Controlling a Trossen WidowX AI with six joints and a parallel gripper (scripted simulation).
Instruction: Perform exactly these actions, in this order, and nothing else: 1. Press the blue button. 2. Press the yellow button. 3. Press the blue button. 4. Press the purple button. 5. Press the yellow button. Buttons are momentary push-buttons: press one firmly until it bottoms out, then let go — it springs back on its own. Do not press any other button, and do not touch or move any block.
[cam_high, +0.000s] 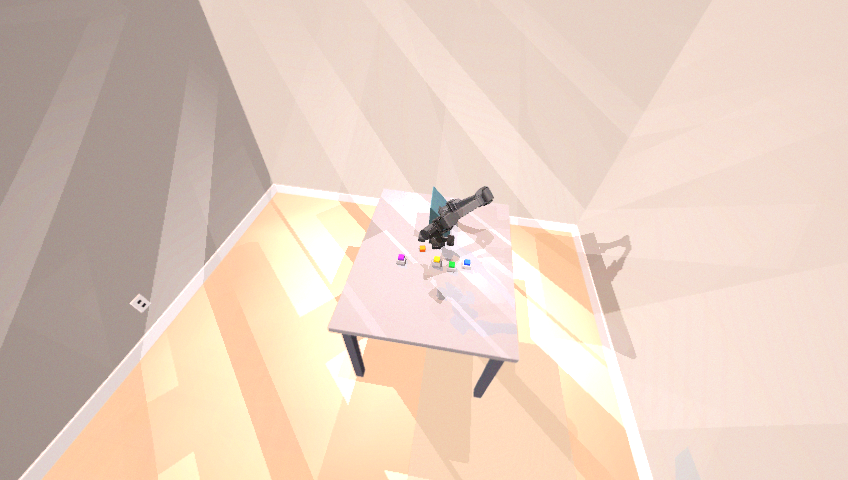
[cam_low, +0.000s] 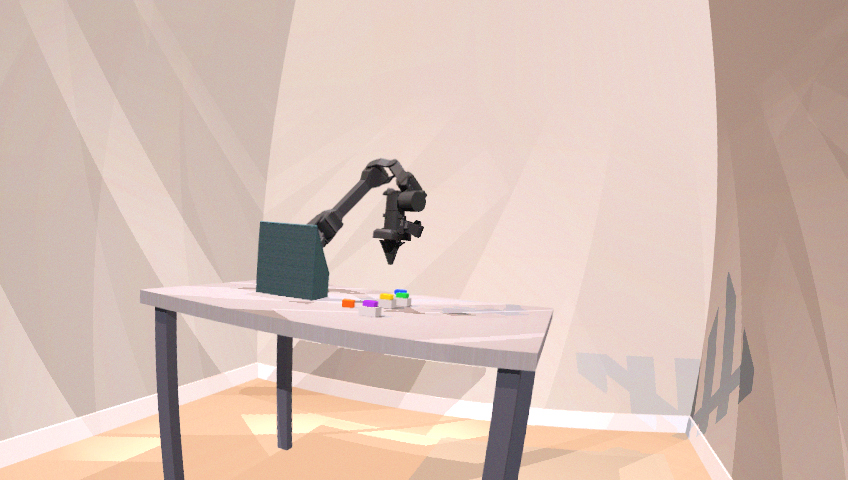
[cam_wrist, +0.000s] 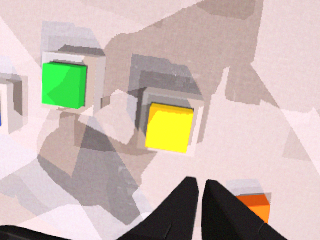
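The yellow button lies 100 mm below my gripper tip, 20 mm to the left of it and 10 mm behind it. Round my gripper tip: orange block (120 mm below, 90 mm behind, 80 mm to the right); then green button (100 mm to the left, 100 mm below, 10 mm ahead); then purple button (190 mm to the right, 100 mm below, 10 mm ahead).
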